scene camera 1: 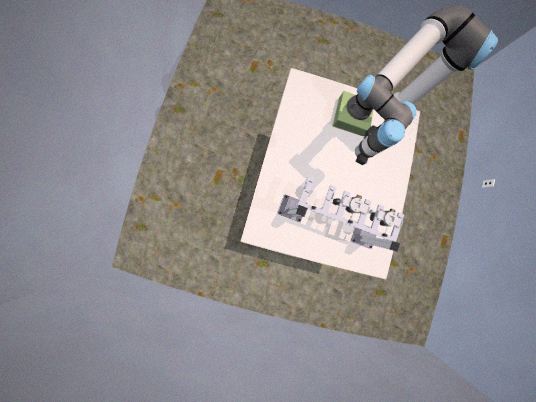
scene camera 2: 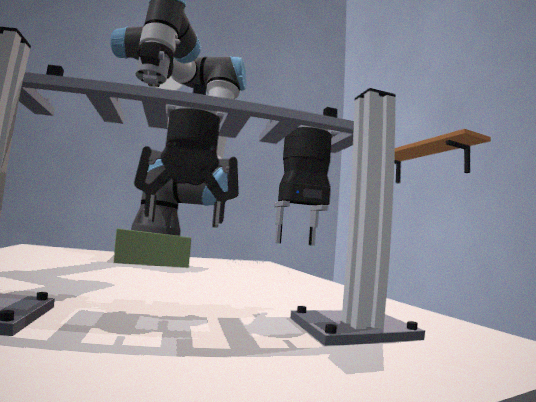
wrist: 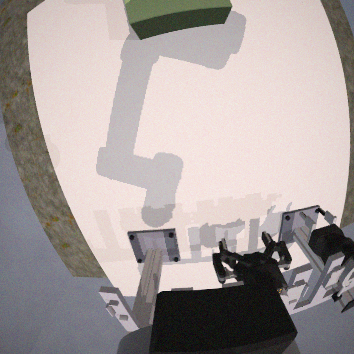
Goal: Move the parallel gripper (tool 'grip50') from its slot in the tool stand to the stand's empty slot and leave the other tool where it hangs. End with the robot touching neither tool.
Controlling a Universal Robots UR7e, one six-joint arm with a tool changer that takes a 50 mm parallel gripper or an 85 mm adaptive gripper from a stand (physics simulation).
Scene:
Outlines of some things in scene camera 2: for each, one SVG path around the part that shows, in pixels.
An adaptive gripper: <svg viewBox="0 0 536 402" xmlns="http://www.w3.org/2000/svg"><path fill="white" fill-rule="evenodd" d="M168 105L169 123L165 149L163 152L152 150L148 146L143 148L134 181L135 187L146 194L145 217L149 217L148 222L154 222L157 197L155 194L170 179L178 184L189 183L198 186L205 183L216 198L212 227L218 228L219 223L222 224L224 220L225 202L239 195L237 158L218 159L217 156L219 124L225 113ZM218 166L221 166L223 172L227 173L227 192L221 189L217 180L212 175ZM161 159L166 169L152 183L146 183L149 165L153 165L157 159Z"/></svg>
A parallel gripper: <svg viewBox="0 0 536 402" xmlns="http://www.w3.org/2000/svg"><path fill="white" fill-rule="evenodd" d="M300 125L284 138L284 175L279 185L279 202L274 202L274 207L277 207L275 243L281 243L284 207L289 207L290 203L313 205L310 206L309 245L314 246L319 211L328 210L328 205L330 204L331 188L327 174L331 157L331 139L338 135L339 132L328 132L328 129Z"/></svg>

